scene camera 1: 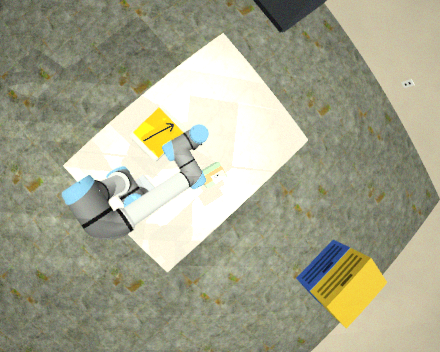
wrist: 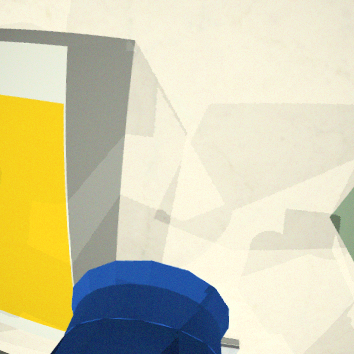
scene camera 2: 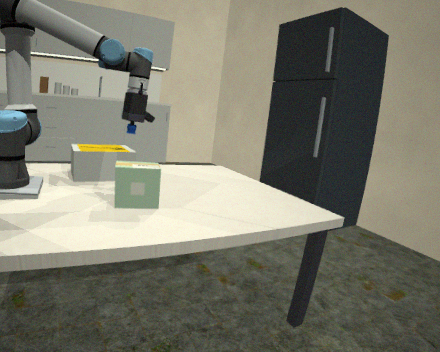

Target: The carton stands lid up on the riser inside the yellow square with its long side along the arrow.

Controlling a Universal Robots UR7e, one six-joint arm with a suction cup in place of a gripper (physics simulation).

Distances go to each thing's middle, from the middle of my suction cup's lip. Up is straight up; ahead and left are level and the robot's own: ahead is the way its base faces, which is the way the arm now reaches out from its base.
My suction cup is now 7 cm past the grey riser (scene camera 2: 89,163), 16 cm to the right of it and 15 cm above it. Round my suction cup: pale green carton (scene camera 2: 137,184): 5 cm behind, 22 cm to the right, 15 cm below.
